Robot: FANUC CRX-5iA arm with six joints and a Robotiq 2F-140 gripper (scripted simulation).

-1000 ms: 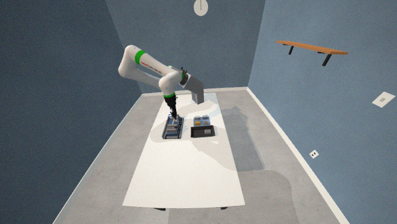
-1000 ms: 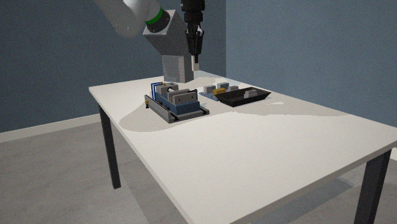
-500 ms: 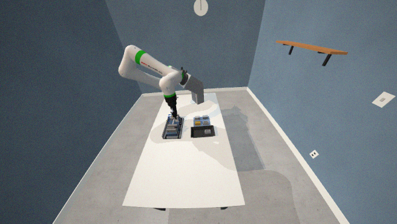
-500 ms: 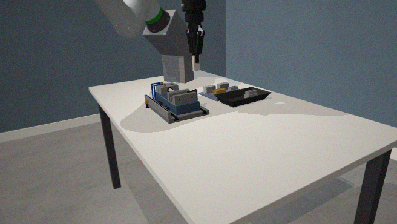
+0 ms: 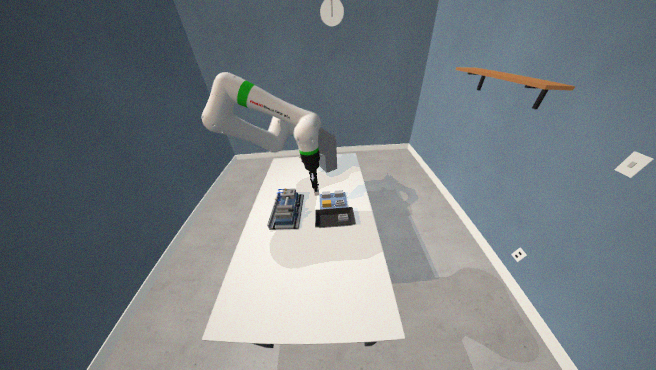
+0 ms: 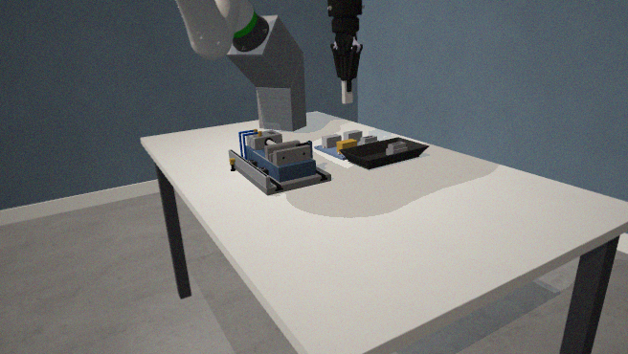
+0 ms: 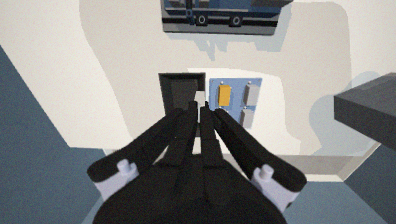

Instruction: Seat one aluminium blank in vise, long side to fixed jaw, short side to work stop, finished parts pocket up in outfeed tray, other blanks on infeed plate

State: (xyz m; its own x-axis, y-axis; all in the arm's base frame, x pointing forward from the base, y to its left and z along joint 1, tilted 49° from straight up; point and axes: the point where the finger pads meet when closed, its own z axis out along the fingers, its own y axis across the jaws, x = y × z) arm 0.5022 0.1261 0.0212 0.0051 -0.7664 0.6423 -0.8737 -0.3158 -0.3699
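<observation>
My hand is 7 cm past the brass blank, 5 cm to the right of it and 19 cm above it. Round my hand: aluminium blank (16 cm behind, 5 cm to the left, 19 cm below).
</observation>
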